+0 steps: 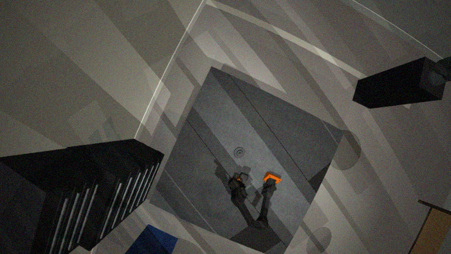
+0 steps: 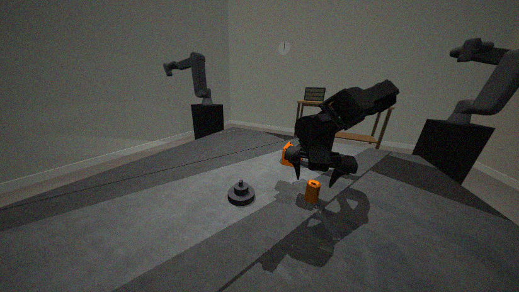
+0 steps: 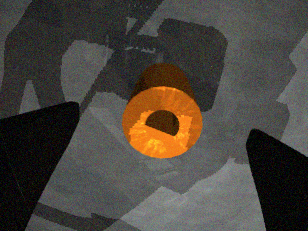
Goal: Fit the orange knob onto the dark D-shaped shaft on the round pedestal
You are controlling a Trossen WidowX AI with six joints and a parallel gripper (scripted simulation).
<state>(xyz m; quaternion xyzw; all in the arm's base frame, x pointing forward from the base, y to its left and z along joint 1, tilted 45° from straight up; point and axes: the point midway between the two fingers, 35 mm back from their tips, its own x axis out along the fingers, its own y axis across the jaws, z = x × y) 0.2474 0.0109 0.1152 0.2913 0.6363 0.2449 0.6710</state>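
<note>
The orange knob is 3 cm below my gripper tip. From my gripper tip the other things lie so: dark pedestal 7 cm ahead, 21 cm to the right, 3 cm below.
</note>
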